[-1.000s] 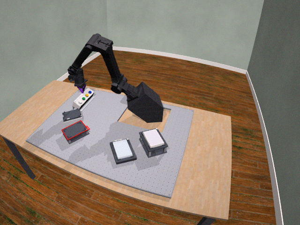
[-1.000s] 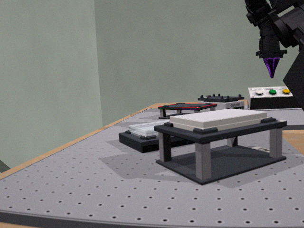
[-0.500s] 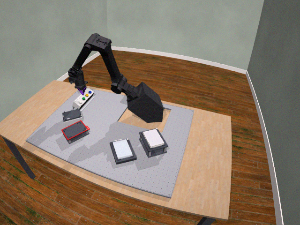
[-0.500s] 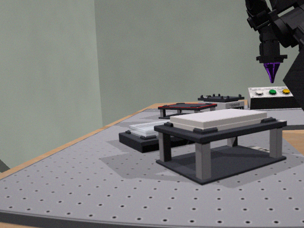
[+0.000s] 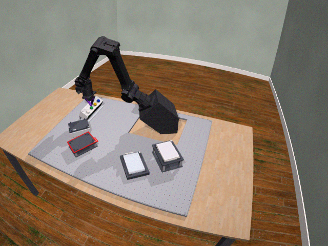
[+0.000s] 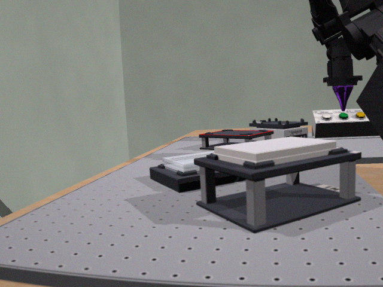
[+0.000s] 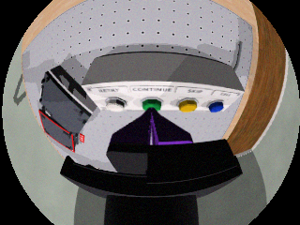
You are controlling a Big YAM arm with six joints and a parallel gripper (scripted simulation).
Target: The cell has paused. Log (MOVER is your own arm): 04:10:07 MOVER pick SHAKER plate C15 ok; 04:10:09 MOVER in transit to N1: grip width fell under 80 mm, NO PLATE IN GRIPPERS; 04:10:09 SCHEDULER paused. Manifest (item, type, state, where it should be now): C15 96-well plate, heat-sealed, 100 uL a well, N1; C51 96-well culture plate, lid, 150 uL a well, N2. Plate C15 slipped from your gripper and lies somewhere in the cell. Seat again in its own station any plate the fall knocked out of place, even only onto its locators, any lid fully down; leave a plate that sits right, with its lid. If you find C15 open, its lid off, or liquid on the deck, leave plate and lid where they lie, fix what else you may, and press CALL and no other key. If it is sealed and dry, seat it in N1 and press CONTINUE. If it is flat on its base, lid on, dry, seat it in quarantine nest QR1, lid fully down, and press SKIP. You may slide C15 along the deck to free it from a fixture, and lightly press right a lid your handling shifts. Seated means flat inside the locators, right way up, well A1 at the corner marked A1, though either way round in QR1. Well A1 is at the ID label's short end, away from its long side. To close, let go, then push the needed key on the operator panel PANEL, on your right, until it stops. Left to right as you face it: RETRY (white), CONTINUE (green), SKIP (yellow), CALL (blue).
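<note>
My hand is 2 cm above the green key. Also, from my hand: blue key (10 cm behind, 1 cm to the left, 2 cm below); then white key (5 cm ahead, 2 cm below); then yellow key (5 cm behind, 2 cm below).
</note>
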